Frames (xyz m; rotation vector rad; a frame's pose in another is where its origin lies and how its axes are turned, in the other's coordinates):
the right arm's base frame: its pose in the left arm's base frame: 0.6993 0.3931 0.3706 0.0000 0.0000 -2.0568
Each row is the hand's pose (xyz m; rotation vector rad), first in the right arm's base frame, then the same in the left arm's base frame.
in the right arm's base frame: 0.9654 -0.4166 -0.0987 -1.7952 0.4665 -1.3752
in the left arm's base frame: -0.1200 -0.2659 0.2719 0.5662 -1.9102 1.7017
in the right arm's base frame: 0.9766 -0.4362 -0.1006 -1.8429 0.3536 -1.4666
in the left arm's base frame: -0.1426 -0.2667 0.2700 0.6717 -1.8242 1.6282
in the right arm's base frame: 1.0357 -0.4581 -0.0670 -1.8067 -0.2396 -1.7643
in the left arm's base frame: -0.1895 -0.3087 0.3036 1.0758 -1.3461 1.5021
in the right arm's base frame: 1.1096 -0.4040 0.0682 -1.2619 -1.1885 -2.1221
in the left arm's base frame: -0.1762 -0.3993 0.4388 1.4148 -0.3961 1.3331
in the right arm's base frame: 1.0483 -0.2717 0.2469 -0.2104 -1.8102 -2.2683
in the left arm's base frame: -0.0306 -0.4069 0.6175 1.3110 0.5960 1.1547
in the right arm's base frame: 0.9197 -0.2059 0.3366 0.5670 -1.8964 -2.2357
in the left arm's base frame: 0.0877 -0.3239 0.7072 1.0310 1.1339 1.0479
